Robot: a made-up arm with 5 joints.
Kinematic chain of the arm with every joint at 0, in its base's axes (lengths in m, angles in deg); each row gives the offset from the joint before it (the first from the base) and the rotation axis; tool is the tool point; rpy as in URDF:
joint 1: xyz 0 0 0.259 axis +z
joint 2: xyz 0 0 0 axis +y
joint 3: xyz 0.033 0 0.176 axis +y
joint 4: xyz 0.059 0 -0.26 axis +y
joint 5: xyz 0.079 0 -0.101 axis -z
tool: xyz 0 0 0 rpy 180 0 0
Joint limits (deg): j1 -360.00..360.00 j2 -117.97..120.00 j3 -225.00..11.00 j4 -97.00..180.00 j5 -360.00..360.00
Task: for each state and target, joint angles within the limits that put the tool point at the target. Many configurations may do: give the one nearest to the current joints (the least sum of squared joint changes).
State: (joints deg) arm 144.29 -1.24 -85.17 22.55 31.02
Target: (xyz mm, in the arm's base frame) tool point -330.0 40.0 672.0
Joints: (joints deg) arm 173.09 -5.57 -105.76 17.77 31.02
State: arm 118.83 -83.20 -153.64 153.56 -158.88
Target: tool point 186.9 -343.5 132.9
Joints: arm 118.55 -117.97 -186.26 144.85 -158.88
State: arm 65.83 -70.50 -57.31 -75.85 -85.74
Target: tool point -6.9 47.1 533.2
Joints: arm 98.33 -62.17 -27.42 -86.85 -85.74
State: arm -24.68 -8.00 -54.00 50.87 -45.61
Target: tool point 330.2 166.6 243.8
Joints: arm 26.77 -0.10 -55.11 48.68 -45.61
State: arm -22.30 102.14 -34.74 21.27 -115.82
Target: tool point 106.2 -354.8 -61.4
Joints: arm -73.34 72.78 -84.33 9.48 -115.82
